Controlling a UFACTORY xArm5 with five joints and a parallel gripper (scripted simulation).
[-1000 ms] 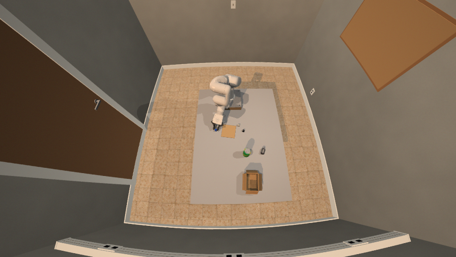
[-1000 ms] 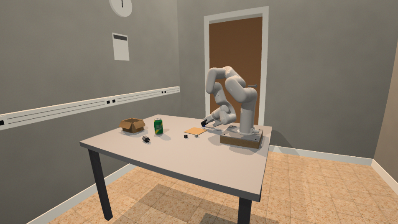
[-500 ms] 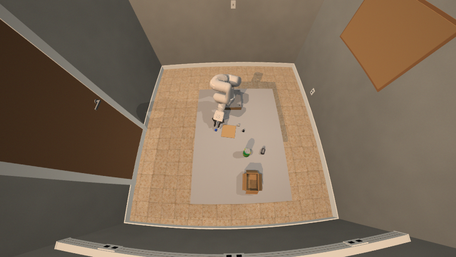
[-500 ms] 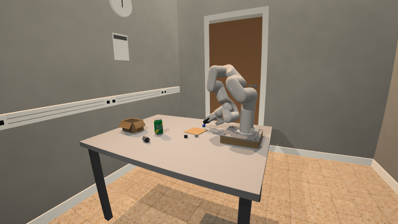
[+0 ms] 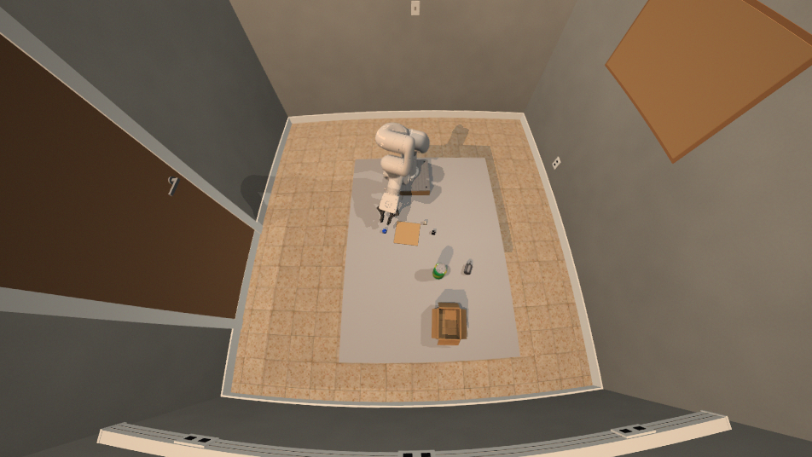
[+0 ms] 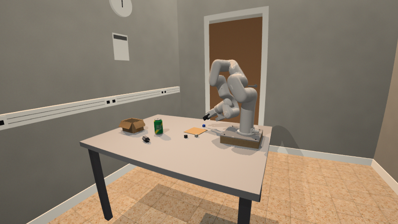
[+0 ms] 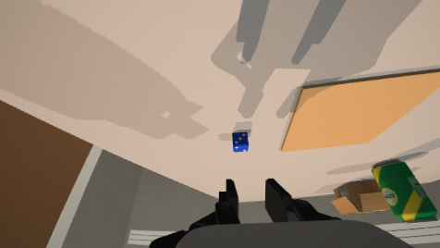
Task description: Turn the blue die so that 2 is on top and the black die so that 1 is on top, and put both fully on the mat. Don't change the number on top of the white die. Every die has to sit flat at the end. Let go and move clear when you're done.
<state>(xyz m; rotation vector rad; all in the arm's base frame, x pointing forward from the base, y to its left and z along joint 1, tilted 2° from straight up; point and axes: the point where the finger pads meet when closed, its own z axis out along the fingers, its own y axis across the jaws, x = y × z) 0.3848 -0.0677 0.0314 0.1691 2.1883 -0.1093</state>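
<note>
My hand is 4 cm short of the blue die, 1 cm to the left of it and 8 cm above it. Round my hand: white die (6 cm behind, 22 cm to the left, 8 cm below); mat (2 cm ahead, 13 cm to the left, 9 cm below); black die (28 cm to the left, 8 cm below).
</note>
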